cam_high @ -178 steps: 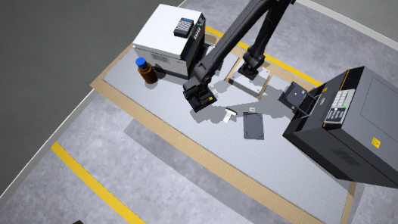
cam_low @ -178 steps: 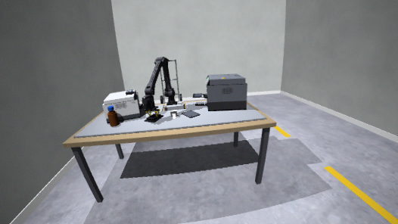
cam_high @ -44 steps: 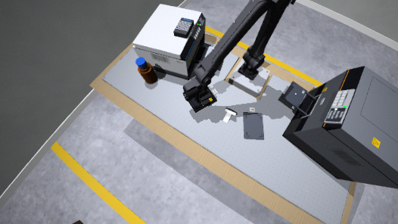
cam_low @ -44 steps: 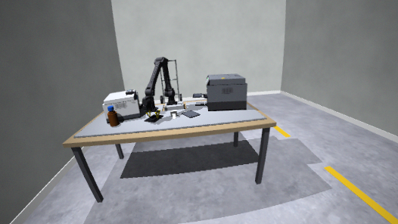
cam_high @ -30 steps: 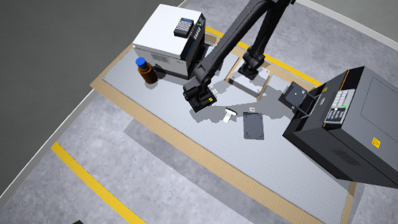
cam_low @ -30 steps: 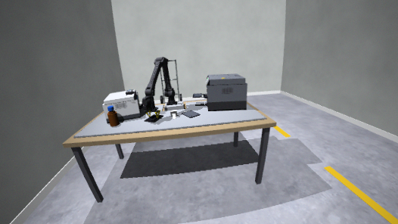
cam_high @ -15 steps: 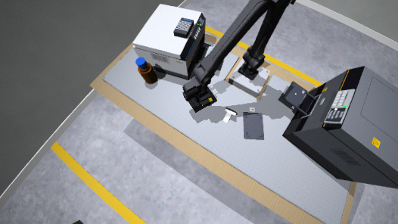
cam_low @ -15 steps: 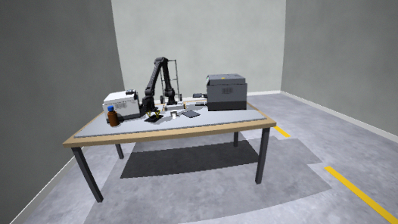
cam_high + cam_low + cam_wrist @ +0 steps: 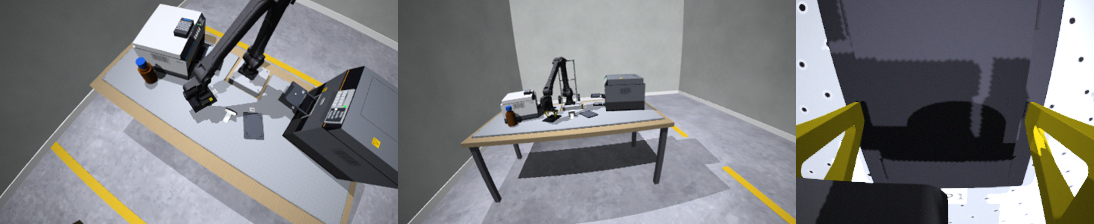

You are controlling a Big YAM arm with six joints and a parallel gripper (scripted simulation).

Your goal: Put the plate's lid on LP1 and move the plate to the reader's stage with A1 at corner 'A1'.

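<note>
My hand is 1 cm above the glossy lid. Also, from my hand: white well plate: 26 cm behind, 11 cm to the right, 6 cm above; black bench pad: 2 cm below; brown capped bottle: 10 cm ahead, 37 cm to the right, 9 cm above.
</note>
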